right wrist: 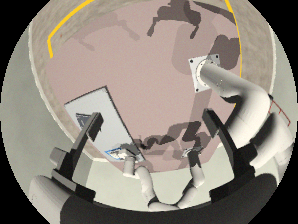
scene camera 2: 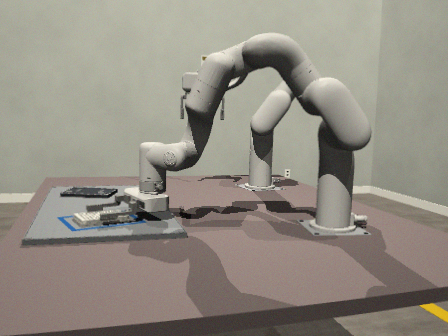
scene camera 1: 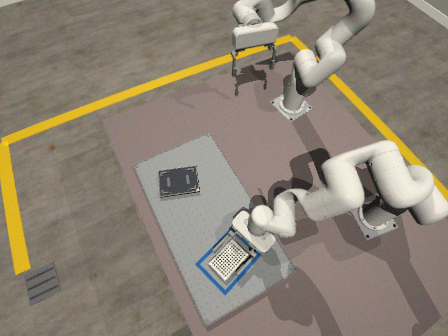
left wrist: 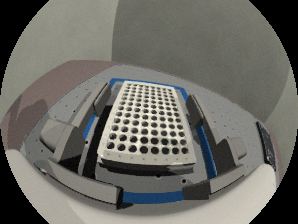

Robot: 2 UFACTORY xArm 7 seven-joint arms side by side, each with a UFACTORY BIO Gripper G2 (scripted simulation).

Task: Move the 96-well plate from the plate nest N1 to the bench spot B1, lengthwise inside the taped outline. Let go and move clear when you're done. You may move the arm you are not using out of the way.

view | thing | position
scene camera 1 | my left gripper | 224,263
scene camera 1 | my right gripper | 252,72
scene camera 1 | white 96-well plate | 222,263
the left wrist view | white 96-well plate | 141,110
